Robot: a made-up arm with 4 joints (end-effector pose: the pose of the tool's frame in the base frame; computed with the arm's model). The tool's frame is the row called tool. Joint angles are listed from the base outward.
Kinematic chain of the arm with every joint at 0, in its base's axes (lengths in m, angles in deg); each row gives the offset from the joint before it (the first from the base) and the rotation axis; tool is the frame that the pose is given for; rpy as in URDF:
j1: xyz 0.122 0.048 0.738 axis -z
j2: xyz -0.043 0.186 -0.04 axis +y
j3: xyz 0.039 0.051 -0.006 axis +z
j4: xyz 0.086 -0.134 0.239 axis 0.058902 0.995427 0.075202
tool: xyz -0.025 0.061 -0.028 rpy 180 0 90
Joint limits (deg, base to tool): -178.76..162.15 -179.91..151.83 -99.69..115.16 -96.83..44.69
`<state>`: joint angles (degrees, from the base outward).
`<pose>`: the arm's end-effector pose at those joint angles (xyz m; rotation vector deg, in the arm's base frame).
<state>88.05 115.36 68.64 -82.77</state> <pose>0.4435 -0.0178 0.4719 -128.53 10.61 -77.81</pose>
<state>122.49 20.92 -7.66 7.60</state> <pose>0.1944 -0.1305 0.8627 -143.20 51.90 -10.32</pose>
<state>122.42 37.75 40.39 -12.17</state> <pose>0.2113 -0.2324 0.7711 -158.39 -6.42 -31.08</pose>
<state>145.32 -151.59 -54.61 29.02</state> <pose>0.3377 0.0093 0.5054 45.20 -21.18 3.33</pose>
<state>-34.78 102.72 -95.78 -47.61</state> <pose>0.1645 0.2611 0.6984 59.38 56.77 -84.42</pose>
